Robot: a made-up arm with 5 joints. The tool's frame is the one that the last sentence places.
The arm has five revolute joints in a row. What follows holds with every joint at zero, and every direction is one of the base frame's. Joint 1 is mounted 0.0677 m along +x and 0.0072 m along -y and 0.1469 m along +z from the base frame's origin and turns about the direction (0.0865, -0.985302, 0.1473), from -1.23 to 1.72 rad. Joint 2 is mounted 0.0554 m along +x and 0.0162 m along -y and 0.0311 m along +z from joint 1 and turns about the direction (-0.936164, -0.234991, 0.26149), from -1.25 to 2 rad. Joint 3 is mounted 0.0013 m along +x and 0.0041 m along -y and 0.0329 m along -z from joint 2 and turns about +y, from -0.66 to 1.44 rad. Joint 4 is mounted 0.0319 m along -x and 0.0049 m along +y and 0.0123 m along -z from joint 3 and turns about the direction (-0.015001, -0.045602, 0.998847), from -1.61 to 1.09 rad. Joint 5 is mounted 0.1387 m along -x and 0.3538 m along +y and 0.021 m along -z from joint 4 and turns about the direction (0.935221, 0.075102, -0.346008), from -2.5 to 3.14 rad. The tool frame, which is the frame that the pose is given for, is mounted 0.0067 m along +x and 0.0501 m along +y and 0.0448 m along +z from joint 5; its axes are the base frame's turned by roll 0.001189, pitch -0.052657 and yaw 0.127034 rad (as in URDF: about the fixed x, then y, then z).
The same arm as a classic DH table. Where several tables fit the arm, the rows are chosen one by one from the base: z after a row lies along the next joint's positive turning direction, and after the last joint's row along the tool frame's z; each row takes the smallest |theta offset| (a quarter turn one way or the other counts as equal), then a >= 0, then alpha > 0; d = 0 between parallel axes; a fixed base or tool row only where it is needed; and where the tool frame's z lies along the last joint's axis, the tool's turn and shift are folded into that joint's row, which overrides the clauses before.
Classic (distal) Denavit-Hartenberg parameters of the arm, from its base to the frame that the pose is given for. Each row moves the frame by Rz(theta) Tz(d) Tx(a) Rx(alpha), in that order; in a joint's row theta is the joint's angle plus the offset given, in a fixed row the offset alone. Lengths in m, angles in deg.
base (fixed): a 0.0668  alpha 81.53  d 0.145  theta0 5.02
joint 1: a 0.0398  alpha -79.1  d 0.0473  theta0 76.08
joint 2: a -0.0313  alpha -103.59  d -0.0568  theta0 -9.68
joint 3: a -0.0321  alpha 92.61  d -0.0022  theta0 73.53
joint 4: a -0.3606  alpha -111.29  d -0.0923  theta0 -86.39
joint 5: a -0.0496  alpha 113.25  d -0.111  theta0 -2.49
tool (fixed): a 0  alpha 0  d 0.0496  theta0 92.77
Joint limits (deg, base to tool): -70.47..98.55 -71.62..114.59 -37.82..82.51 -92.25..62.45 -143.24..179.91

